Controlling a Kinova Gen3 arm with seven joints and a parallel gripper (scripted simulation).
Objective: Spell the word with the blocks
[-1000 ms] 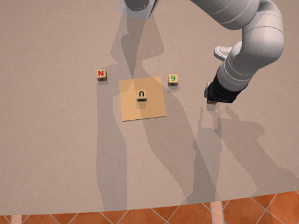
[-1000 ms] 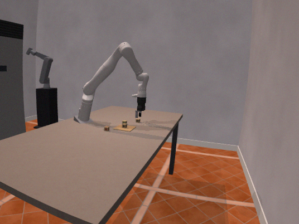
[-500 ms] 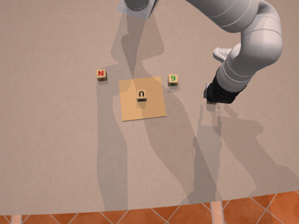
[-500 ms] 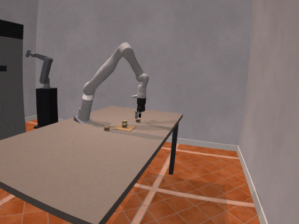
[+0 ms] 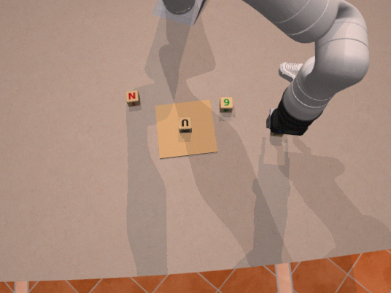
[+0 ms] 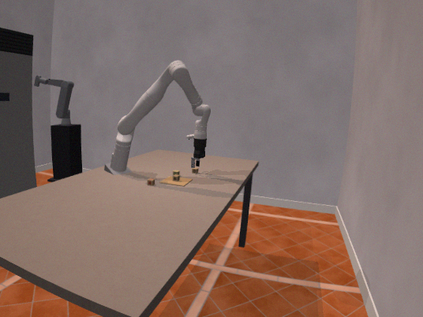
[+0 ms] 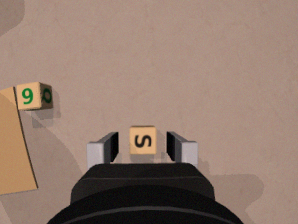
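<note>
The S block lies 4 cm below my hand. Also, from my hand: mat 21 cm to the right, 7 cm behind, 5 cm below; U block 21 cm to the right, 7 cm behind, 4 cm below; green 9 block 10 cm to the right, 10 cm behind, 4 cm below.
</note>
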